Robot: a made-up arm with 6 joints.
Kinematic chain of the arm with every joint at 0, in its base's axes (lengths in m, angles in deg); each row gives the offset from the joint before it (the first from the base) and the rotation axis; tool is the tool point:
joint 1: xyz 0 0 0.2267 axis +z
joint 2: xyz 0 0 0 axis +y
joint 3: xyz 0 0 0.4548 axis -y
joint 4: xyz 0 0 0 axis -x
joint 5: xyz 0.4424 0 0 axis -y
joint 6: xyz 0 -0.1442 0 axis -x
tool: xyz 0 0 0
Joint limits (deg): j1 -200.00..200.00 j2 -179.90..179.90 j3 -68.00..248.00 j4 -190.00..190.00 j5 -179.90..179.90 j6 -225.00..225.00
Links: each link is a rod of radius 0.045 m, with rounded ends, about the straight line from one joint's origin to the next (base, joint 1, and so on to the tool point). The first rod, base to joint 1, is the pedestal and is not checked.
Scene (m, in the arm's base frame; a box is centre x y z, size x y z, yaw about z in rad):
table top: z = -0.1
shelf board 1: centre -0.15 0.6 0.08 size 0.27 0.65 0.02 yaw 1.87
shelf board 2: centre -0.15 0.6 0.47 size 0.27 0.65 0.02 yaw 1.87
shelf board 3: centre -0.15 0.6 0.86 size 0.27 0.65 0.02 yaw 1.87
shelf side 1: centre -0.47 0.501 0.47 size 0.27 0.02 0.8 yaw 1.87
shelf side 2: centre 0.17 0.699 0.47 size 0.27 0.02 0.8 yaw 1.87
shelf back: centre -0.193 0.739 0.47 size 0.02 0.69 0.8 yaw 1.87
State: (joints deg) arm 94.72 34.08 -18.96 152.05 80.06 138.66
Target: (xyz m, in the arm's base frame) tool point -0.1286 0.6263 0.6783
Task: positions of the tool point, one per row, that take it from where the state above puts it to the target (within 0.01 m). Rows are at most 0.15 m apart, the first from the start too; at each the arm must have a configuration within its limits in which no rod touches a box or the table.
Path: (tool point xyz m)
1: -0.1397 0.4902 0.2955
2: -0.1150 0.4104 0.2956
3: -0.1011 0.3252 0.2905
4: -0.0785 0.3841 0.3991
5: -0.0589 0.4001 0.5338
6: -0.0482 0.3656 0.6783
7: -0.0610 0.4546 0.6983
8: -0.0878 0.5434 0.6981
9: -0.1287 0.6263 0.6783

